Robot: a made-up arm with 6 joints.
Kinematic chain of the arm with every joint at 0, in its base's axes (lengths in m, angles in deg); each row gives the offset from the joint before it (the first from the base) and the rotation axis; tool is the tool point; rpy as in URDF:
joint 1: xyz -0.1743 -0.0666 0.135 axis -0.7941 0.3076 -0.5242
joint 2: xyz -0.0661 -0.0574 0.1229 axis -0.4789 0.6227 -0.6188
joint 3: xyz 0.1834 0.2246 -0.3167 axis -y
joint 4: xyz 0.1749 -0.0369 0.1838 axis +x
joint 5: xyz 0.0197 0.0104 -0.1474 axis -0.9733 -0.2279 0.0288
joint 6: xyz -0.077 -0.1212 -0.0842 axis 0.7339 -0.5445 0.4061
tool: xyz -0.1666 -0.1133 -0.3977 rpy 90 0 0
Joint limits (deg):
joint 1: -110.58..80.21
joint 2: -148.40..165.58
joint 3: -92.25..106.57
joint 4: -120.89..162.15
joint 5: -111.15..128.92
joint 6: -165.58..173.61
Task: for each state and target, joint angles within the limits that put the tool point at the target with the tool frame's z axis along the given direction. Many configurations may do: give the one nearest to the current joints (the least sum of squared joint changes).
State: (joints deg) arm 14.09 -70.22 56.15 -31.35 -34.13 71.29
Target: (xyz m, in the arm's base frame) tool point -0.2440 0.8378 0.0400 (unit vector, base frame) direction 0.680 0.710 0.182
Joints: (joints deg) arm 61.21 -110.27 35.57 9.94 -25.72 70.97
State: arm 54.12 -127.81 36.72 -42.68 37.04 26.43
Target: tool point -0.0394 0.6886 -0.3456 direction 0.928 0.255 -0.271
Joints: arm 77.71 -130.59 -0.45 -5.87 -13.21 55.38
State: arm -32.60 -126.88 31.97 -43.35 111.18 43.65
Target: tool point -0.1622 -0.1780 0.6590 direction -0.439 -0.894 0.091
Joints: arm 16.91 -138.64 21.58 -15.27 128.21 59.15
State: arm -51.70 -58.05 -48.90 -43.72 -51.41 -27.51
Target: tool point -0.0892 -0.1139 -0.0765 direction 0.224 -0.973 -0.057
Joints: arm -57.19 -44.72 -3.90 -82.27 -68.49 -63.09
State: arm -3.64 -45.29 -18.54 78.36 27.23 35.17
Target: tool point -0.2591 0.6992 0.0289 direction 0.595 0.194 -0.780
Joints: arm -29.72 -33.25 -34.62 50.53 29.91 44.13
